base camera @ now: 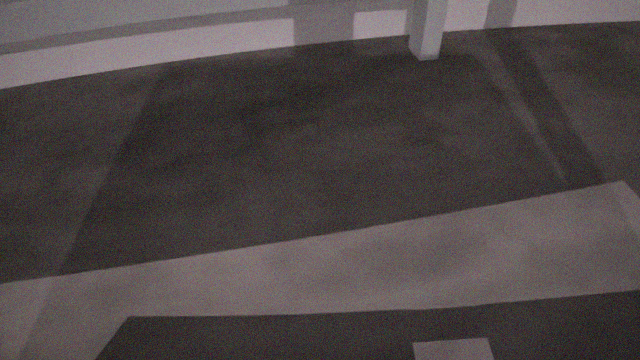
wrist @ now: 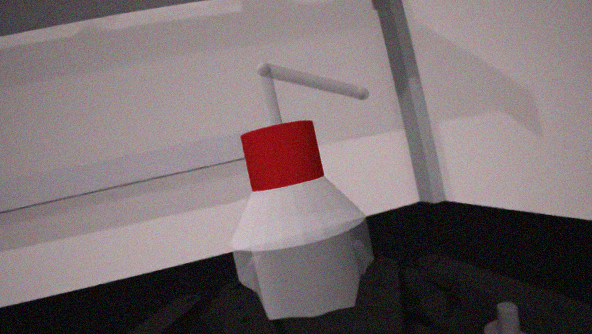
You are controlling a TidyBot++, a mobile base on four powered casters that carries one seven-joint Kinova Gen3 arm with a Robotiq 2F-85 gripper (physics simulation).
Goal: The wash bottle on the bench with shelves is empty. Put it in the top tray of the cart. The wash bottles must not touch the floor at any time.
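Frame: origin at the arm's base, x left, y back, z up, level; metres.
Seen in the pictures: gripper, fingertip midpoint: [wrist: 308, 266].
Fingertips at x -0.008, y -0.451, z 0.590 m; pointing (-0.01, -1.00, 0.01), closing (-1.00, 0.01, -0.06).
Note:
A point is followed by its place in that frame.
The wash bottle [wrist: 295, 220] @(x -0.008, y -0.398, z 0.625 m) stands in the middle of the wrist view, with a red cap, a white cone-shaped shoulder, a translucent body and a thin bent spout pointing right. It is slightly tilted in the picture. My gripper [wrist: 308, 266] @(x -0.008, y -0.451, z 0.590 m) is shut on the bottle's body below the shoulder, with its dark fingers at both sides. The lower part of the bottle is hidden by the gripper. The dark bench top [wrist: 475, 232] @(x -0.204, y -0.640, z 0.517 m) lies behind the bottle. The cart and its top tray do not show in either view, and the gripper does not show in the base camera view.
A grey upright post [wrist: 417, 135] @(x -0.240, y -0.838, z 0.642 m) stands behind and right of the bottle, in front of pale walls. In the base camera view, a pale post [base camera: 426, 35] @(x -0.211, y -0.783, z -0.345 m) stands at the top, near a light wall, on the dark shadowed floor [base camera: 300, 150] @(x 0.022, y -0.524, z -0.397 m).

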